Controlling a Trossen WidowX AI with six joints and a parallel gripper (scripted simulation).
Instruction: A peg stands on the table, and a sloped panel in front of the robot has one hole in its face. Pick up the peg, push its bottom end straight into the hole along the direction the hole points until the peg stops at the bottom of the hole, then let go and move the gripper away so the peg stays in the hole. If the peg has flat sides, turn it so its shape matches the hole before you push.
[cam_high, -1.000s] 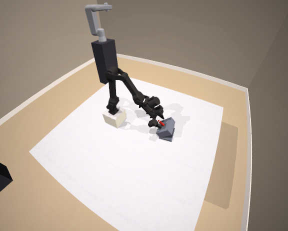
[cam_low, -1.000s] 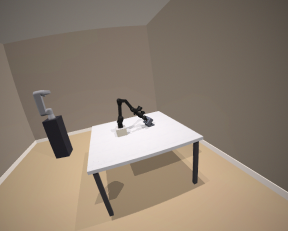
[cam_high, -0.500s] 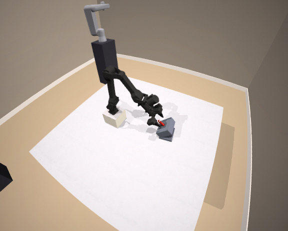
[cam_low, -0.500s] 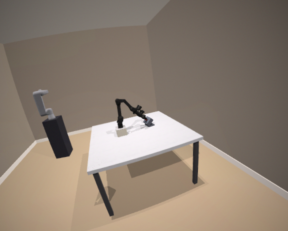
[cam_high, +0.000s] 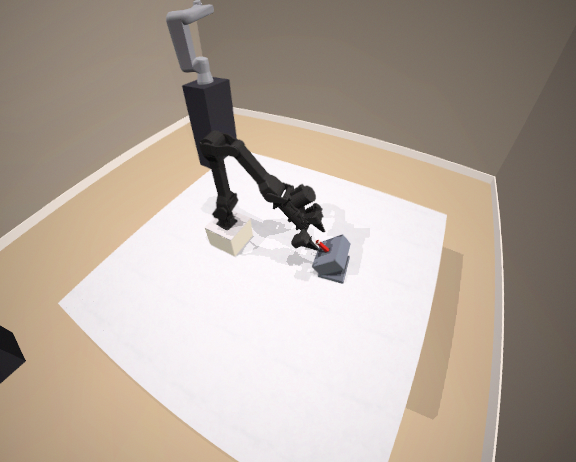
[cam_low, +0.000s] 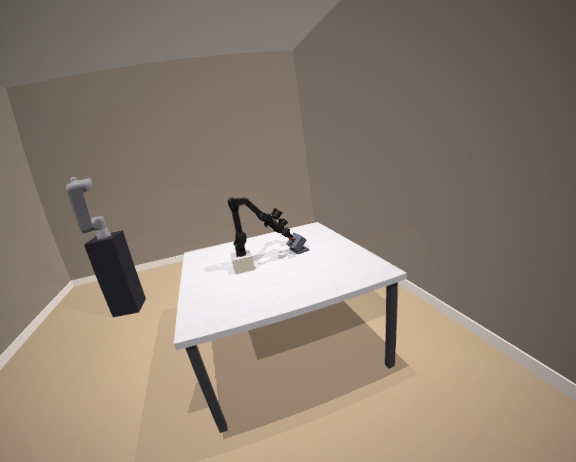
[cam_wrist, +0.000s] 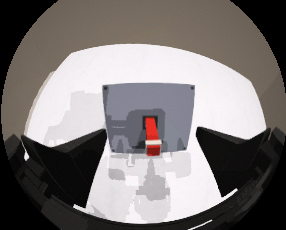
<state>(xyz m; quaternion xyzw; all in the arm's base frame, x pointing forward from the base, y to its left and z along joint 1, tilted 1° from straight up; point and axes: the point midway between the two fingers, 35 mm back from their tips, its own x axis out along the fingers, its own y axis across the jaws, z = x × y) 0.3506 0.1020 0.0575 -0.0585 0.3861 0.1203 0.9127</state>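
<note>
My gripper tip is 2 cm above the red peg. Round my gripper tip: grey panel: 6 cm below, 4 cm ahead, 1 cm to the left.
</note>
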